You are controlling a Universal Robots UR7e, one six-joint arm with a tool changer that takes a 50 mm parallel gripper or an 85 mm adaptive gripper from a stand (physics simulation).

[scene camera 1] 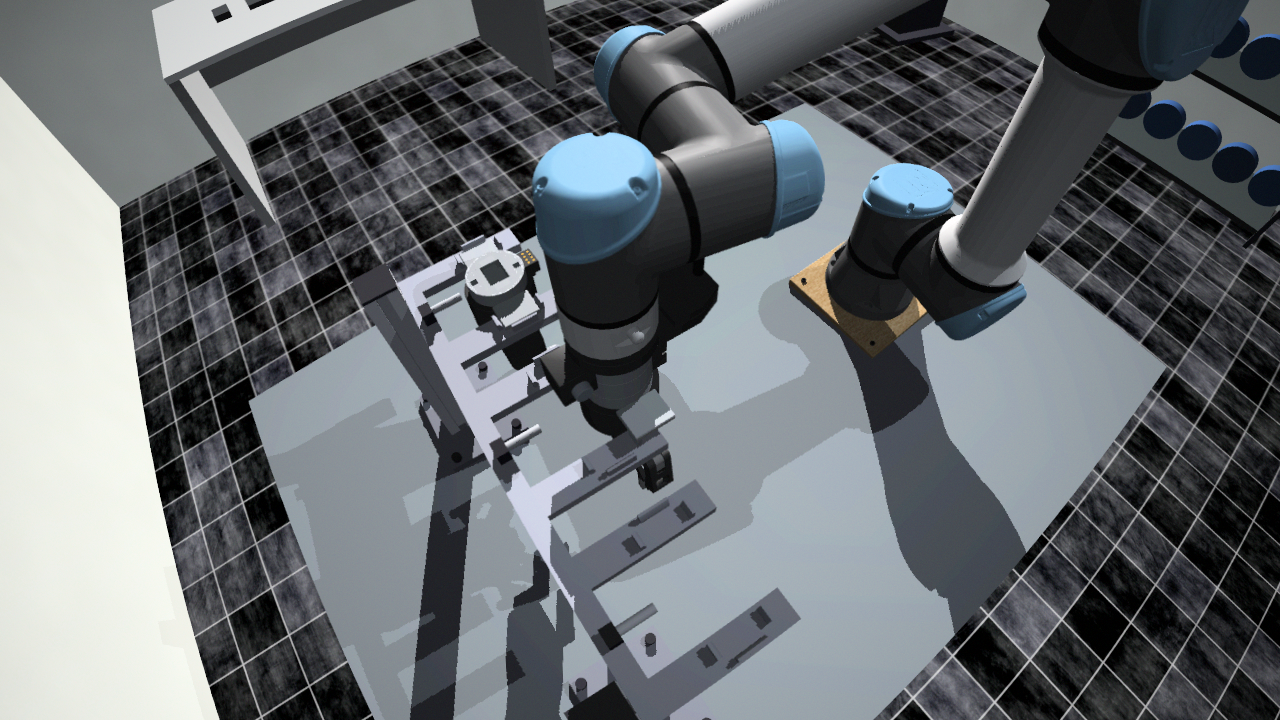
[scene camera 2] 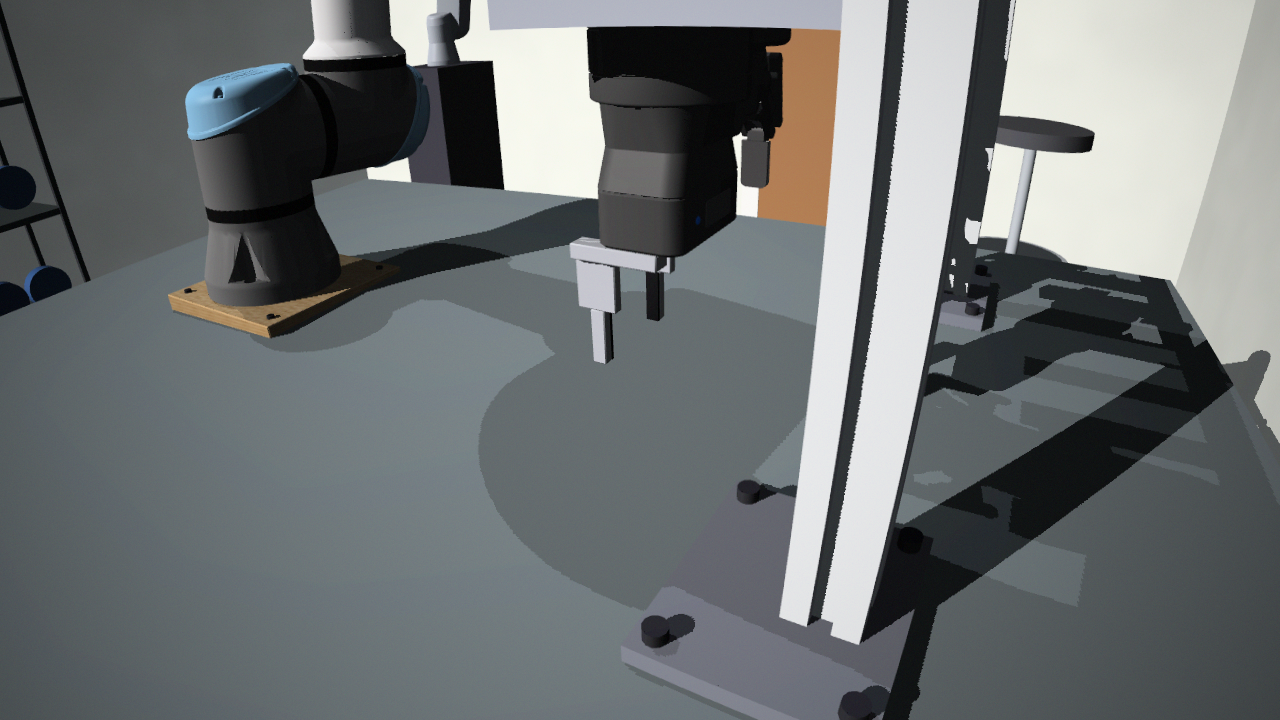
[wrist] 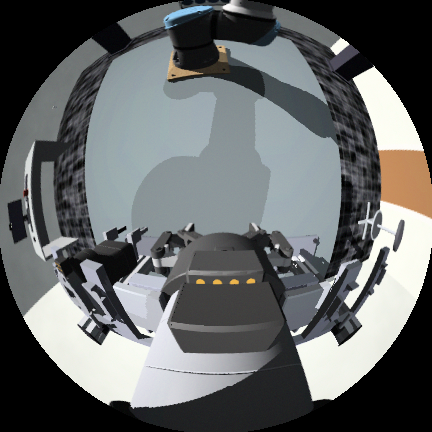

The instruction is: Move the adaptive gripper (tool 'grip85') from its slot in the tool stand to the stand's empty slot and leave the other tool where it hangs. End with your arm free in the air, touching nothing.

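Places are measured from the arm's base along level axes (x ahead, y left, z up), in centimetres.
Pixels of known places: arm's base at its link origin: (scene camera 1: pixel 869 283) (scene camera 2: pixel 275 280) (wrist: pixel 195 57).
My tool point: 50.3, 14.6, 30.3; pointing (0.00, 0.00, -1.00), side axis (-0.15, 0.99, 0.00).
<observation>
For each thing: its top centre in the pictures, then the offset to it from my tool point, as dx, dy, dz. "spot": a spot on its surface instead.
- stand's long beam at its top centre: (scene camera 1: pixel 499 457) (wrist: pixel 221 355) +12.2, +1.9, -3.4
- upright post at a spot on its surface: (scene camera 2: pixel 881 313) spot: +18.7, -21.6, -14.1
The adaptive gripper (scene camera 1: pixel 605 420) (wrist: pixel 222 228) is coupled to my arm (scene camera 1: pixel 601 304), with its fingers spread wide and nothing between them. In scene view 1 it is at the stand's middle slot, between two fork arms, its side plate close over the fork arm (scene camera 1: pixel 572 497). Whether it rests on the fork arms or is just above them, I cannot tell. One finger (scene camera 2: pixel 756 161) shows in scene view 2. The other tool, the parallel gripper (scene camera 1: pixel 497 275) (scene camera 2: pixel 666 179) (wrist: pixel 112 257), hangs in the far end slot. The near end slot, between two fork arms (scene camera 1: pixel 608 561) (scene camera 1: pixel 684 667), is empty.
The stand's long beam (scene camera 1: pixel 537 514) and upright post (scene camera 1: pixel 413 358) (scene camera 2: pixel 881 313) are left of my arm in scene view 1. Locating pins (scene camera 1: pixel 520 437) stick out from the beam. My arm's base (scene camera 1: pixel 872 277) (scene camera 2: pixel 273 232) (wrist: pixel 195 50) stands on a wooden plate (scene camera 1: pixel 872 342) (scene camera 2: pixel 228 315).
</observation>
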